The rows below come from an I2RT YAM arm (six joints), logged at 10 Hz.
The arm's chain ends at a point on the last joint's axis. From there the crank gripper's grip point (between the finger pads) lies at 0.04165 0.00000 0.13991 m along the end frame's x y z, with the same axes.
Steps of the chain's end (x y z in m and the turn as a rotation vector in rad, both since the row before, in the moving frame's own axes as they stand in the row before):
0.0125 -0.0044 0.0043 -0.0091 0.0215 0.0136
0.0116 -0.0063 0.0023 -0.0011 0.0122 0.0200
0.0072 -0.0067 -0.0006 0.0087 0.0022 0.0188
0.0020 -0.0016 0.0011 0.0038 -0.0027 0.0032
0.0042 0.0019 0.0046 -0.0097 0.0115 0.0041
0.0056 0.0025 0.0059 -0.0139 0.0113 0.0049
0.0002 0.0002 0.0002 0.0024 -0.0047 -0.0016
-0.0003 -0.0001 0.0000 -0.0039 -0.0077 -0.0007
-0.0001 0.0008 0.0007 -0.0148 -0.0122 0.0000
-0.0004 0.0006 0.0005 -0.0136 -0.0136 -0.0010
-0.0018 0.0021 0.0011 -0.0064 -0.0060 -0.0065
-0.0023 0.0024 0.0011 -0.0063 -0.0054 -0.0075
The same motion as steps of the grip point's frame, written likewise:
0.0155 -0.0025 0.0034 -0.0091 0.0215 0.0136
0.0133 -0.0053 0.0018 -0.0011 0.0122 0.0200
0.0075 -0.0071 -0.0007 0.0087 0.0022 0.0188
0.0016 -0.0020 0.0012 0.0038 -0.0027 0.0032
0.0058 0.0034 0.0041 -0.0097 0.0115 0.0041
0.0072 0.0046 0.0054 -0.0139 0.0113 0.0049
-0.0005 -0.0002 0.0004 0.0024 -0.0047 -0.0016
-0.0014 0.0004 0.0003 -0.0039 -0.0077 -0.0007
-0.0018 0.0029 0.0012 -0.0148 -0.0122 0.0000
-0.0023 0.0025 0.0010 -0.0136 -0.0136 -0.0010
-0.0026 0.0027 0.0013 -0.0064 -0.0060 -0.0065
-0.0031 0.0030 0.0013 -0.0063 -0.0054 -0.0075

